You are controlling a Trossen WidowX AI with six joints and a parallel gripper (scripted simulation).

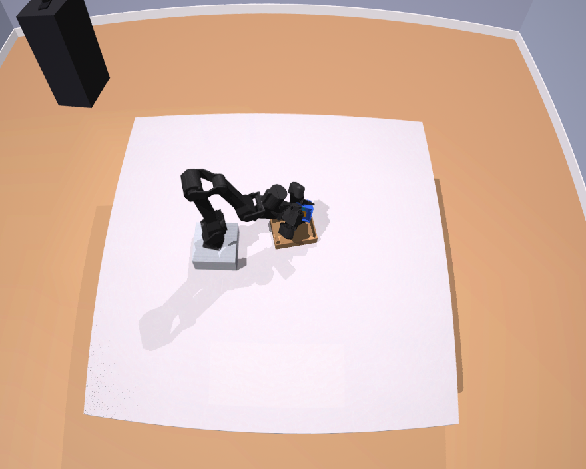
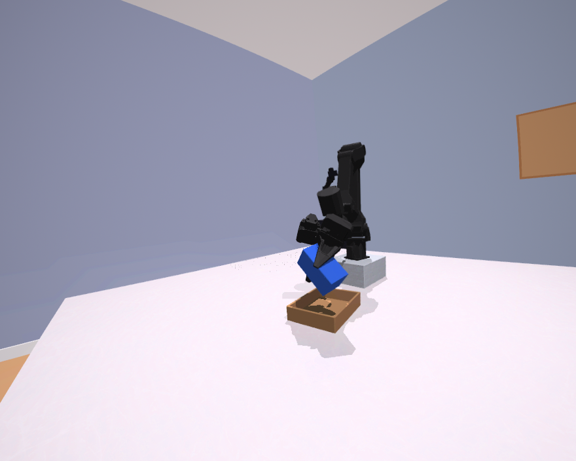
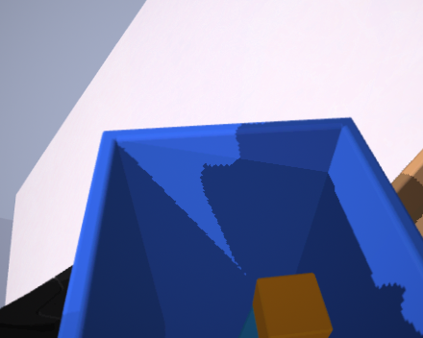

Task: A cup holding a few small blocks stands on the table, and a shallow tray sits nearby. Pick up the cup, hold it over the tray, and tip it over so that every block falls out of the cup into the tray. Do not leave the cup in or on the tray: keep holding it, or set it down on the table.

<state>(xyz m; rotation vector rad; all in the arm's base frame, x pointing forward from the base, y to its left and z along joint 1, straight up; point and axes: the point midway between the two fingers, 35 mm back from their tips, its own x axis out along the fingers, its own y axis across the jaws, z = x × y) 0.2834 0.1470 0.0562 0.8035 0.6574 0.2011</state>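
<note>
My gripper tip is 30 mm past the tall blue square cup, 10 mm to the right of it and 10 mm above it. From my gripper tip the other things lie so: orange block (30 mm behind, 10 mm to the right, 10 mm below).
</note>
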